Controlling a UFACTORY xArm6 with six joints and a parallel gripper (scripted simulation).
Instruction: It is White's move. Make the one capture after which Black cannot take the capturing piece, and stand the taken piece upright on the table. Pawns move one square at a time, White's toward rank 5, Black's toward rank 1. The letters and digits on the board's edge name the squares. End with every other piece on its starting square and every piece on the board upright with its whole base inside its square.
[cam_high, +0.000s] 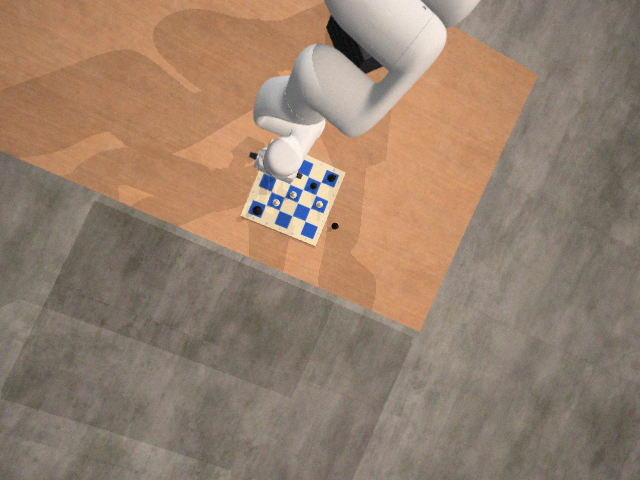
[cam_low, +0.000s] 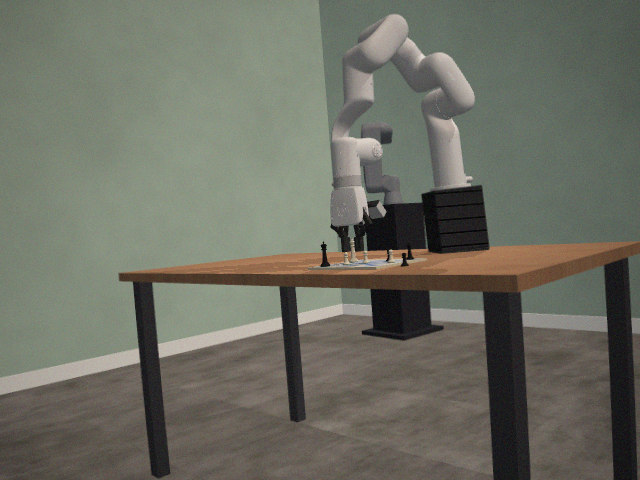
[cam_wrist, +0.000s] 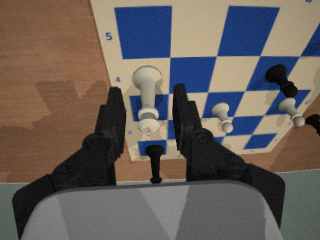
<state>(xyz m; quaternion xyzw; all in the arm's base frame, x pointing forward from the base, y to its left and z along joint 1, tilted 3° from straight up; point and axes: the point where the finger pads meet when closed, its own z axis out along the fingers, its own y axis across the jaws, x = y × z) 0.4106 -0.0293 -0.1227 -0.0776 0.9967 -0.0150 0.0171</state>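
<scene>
Now: the tall white piece 2 cm below my hand. Also, from my hand: blue-and-cream chessboard: 3 cm ahead, 8 cm to the left, 5 cm below; tall black piece: 12 cm ahead, 2 cm to the left, 2 cm below.
</scene>
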